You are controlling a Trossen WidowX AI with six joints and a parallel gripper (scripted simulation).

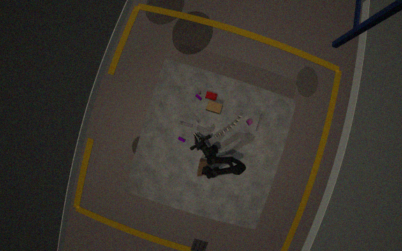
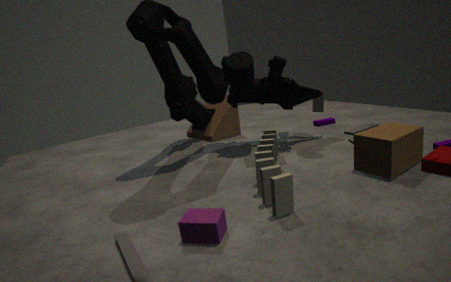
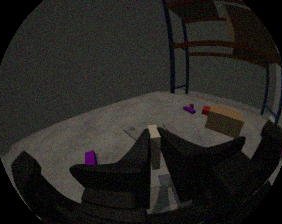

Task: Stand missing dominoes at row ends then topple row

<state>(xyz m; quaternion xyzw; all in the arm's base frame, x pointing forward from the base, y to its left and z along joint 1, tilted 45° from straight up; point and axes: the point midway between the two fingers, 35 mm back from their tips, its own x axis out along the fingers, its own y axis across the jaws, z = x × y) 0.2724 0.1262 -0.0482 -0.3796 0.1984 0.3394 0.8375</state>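
Now: gripper tip 10 cm to the right of the small purple bar, 10 cm above it and 8 cm past it. The rest, counted from my gripper tip: red block 35 cm ahead, 9 cm below, 8 cm to the right; then magenta cube 46 cm to the right, 19 cm ahead, 9 cm below; then tan box 25 cm ahead, 12 cm to the right, 7 cm below.
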